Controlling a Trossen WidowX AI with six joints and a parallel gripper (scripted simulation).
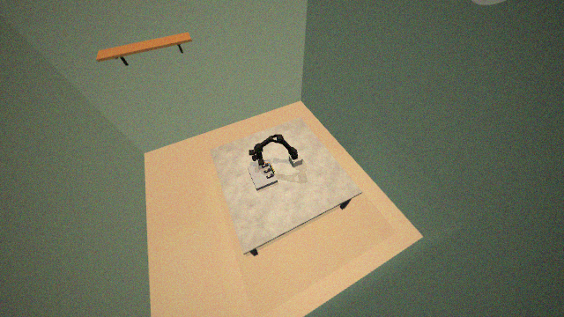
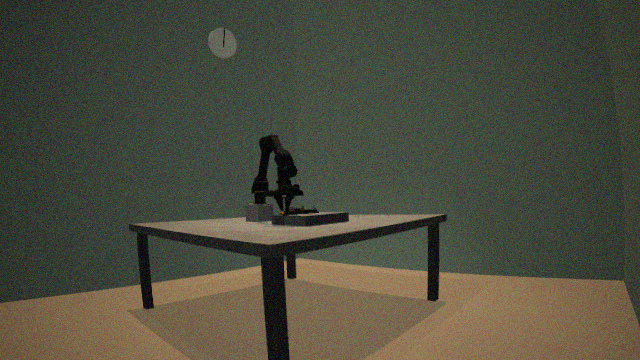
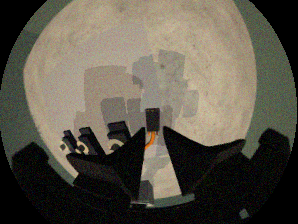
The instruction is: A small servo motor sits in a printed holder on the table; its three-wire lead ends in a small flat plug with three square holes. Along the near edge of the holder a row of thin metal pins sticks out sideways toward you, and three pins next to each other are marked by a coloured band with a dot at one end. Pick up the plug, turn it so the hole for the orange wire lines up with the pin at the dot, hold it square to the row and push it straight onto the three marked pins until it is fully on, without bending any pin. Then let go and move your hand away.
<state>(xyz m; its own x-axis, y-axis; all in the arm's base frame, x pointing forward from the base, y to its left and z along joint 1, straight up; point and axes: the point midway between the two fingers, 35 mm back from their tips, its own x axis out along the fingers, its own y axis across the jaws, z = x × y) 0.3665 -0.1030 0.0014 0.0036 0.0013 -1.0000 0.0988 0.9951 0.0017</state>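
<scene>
Now: the blue band 80 mm to the left of my gripper tip, 80 mm behind it and 10 mm above it. The rest, counted from my gripper tip: grey printed holder 140 mm to the left, 70 mm ahead, 40 mm below.
</scene>
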